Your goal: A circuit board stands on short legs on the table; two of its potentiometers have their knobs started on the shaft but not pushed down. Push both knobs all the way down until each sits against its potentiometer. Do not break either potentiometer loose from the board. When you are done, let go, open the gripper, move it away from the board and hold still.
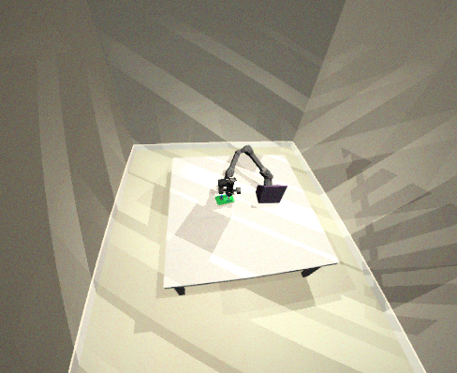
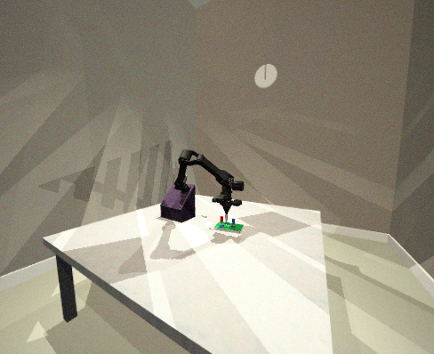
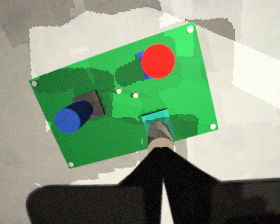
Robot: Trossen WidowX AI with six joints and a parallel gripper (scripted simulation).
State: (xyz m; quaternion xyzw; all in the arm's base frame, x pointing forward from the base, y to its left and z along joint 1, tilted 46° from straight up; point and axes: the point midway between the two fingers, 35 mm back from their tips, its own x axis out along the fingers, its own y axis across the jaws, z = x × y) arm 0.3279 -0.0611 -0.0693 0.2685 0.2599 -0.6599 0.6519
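My gripper tip is 2 cm above the beige knob. From my gripper tip the other things lie so: blue knob 6 cm ahead, 2 cm to the right, 3 cm below.
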